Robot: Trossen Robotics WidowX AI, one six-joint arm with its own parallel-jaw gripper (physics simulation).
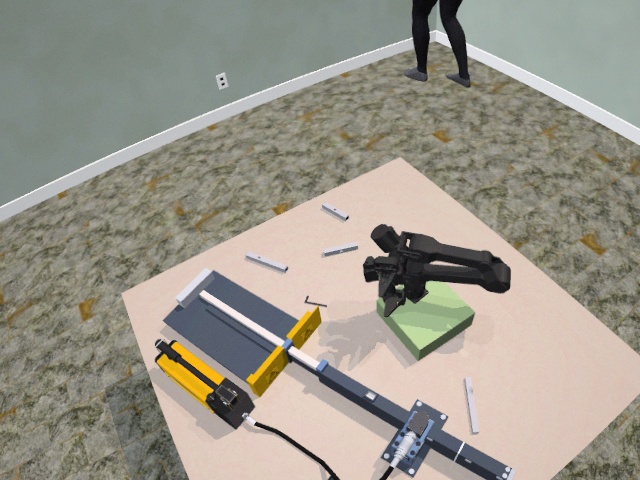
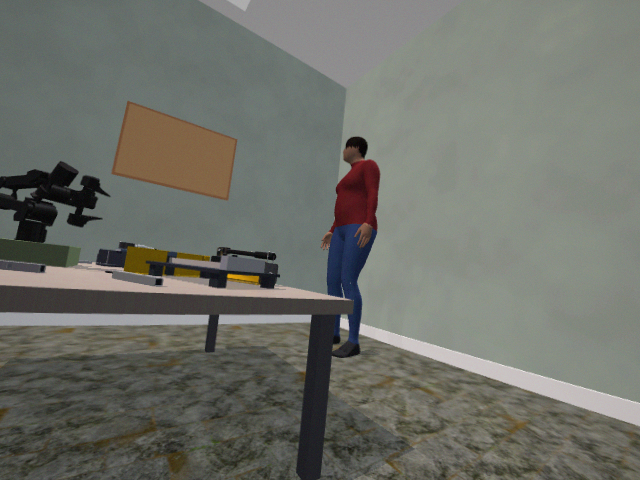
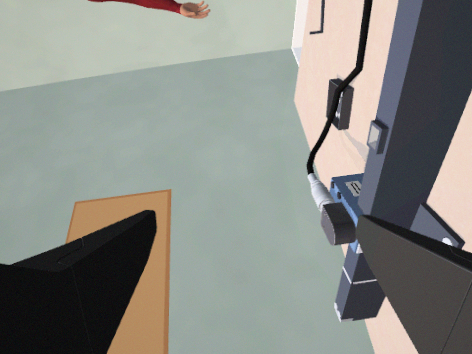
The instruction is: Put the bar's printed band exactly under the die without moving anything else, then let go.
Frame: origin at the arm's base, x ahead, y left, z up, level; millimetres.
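Where they show: gripper, fingertip midpoint: (image 1: 383, 307) (image 2: 106, 207) (image 3: 257, 222); arm's base at its link origin: (image 1: 414, 292) (image 2: 29, 241).
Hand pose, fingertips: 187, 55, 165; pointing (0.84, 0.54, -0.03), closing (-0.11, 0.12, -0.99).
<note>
Things, the pixels of their centre, and the offset from my fingertips, as dx, dy, dz. "spot": a spot on its surface instead. Level surfaces: height alone.
- long dark bar at a spot on its surface: (image 3: 430, 100) spot: +143, +65, -195
- thin white line at a spot on its surface: (image 3: 362, 281) spot: +55, +366, -181
- blue block with a grey connector, body centre: (image 3: 331, 213) (image 1: 413, 432) (image 2: 132, 246) +139, +266, -133
- dark tray at its surface level: dz -187
- yellow pump at a spot on its surface: (image 1: 180, 377) spot: +537, -281, -153
- hex key at the middle of its body: (image 1: 316, 301) +40, -281, -234
A long dark bar (image 1: 361, 390) (image 3: 430, 100) lies along the table, with a thin white line (image 1: 459, 451) (image 3: 362, 281) round it near one end. A blue block with a grey connector (image 1: 418, 422) (image 3: 337, 224) sits at the bar, between that line and the small window. A slim white bar (image 1: 242, 319) meets the dark bar's other end; small blue pieces (image 1: 286, 344) (image 1: 321, 366) sit on it. I cannot tell which part is the die or which mark is the printed band. My gripper (image 1: 384, 304) (image 2: 105, 207) (image 3: 257, 222) is open and empty, high above the table and away from both bars.
The arm stands on a green block (image 1: 423, 320) (image 2: 73, 255). Yellow plates (image 1: 305, 330) (image 2: 147, 260) flank the white bar over a dark tray (image 1: 180, 321). A yellow pump (image 1: 180, 377), a hex key (image 1: 316, 302) and short grey bars (image 1: 266, 261) (image 1: 340, 250) (image 1: 471, 405) lie around.
</note>
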